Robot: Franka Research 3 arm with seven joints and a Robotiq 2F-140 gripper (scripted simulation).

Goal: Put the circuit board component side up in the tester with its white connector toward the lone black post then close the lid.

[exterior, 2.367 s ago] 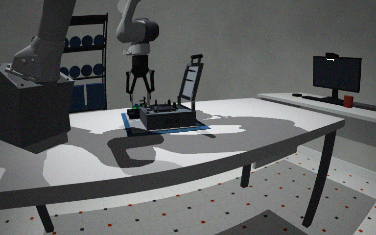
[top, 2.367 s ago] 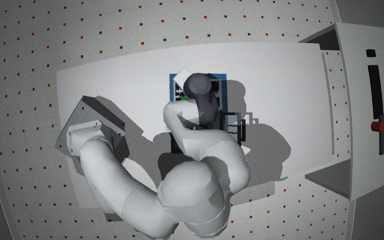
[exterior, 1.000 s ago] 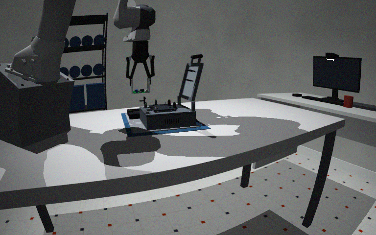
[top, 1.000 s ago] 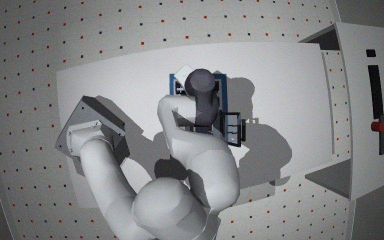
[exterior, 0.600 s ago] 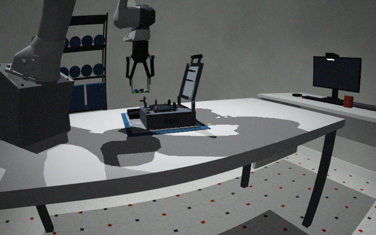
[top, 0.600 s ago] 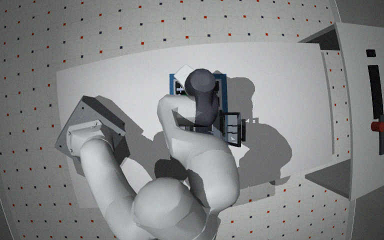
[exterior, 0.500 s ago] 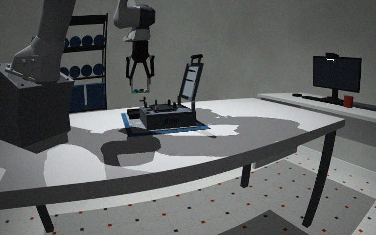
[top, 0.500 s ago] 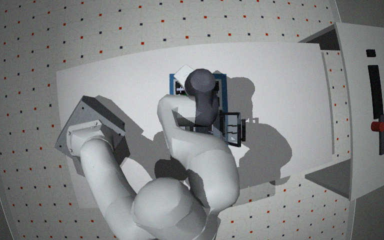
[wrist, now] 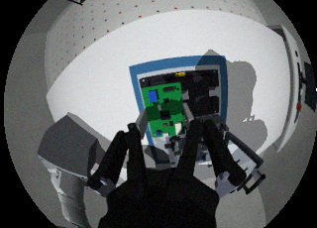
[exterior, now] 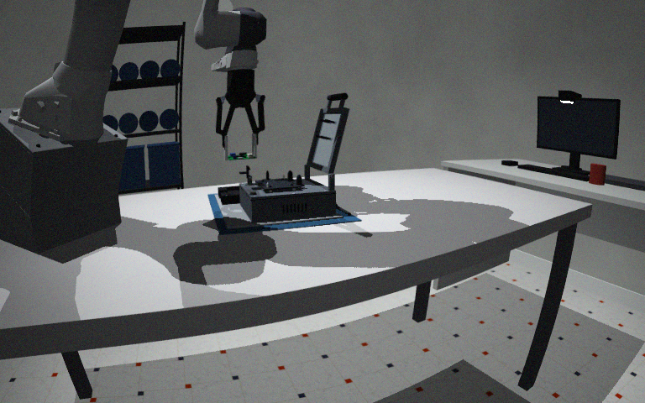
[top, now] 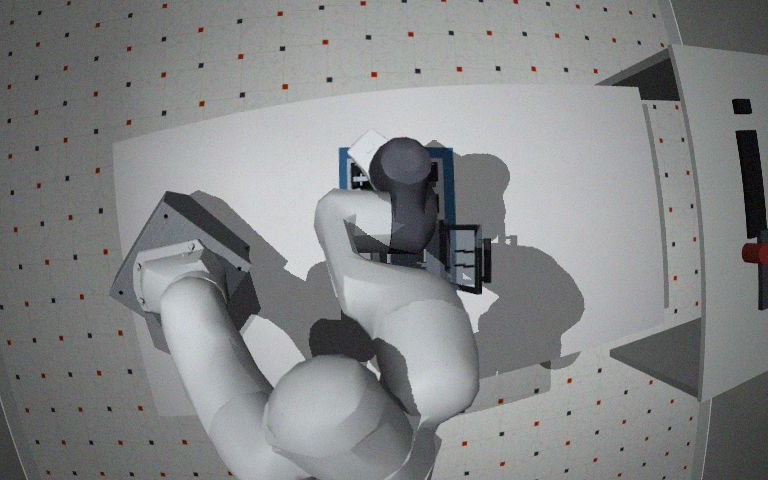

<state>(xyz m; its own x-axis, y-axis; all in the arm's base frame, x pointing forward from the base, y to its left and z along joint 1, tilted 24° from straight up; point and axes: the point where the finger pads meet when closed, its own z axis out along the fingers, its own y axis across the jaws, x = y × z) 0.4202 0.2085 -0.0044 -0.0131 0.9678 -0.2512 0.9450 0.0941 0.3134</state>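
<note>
Right now my hand is 2 cm above the green circuit board. Round my hand: see-through lid: 19 cm ahead, 17 cm to the right, 4 cm above.
</note>
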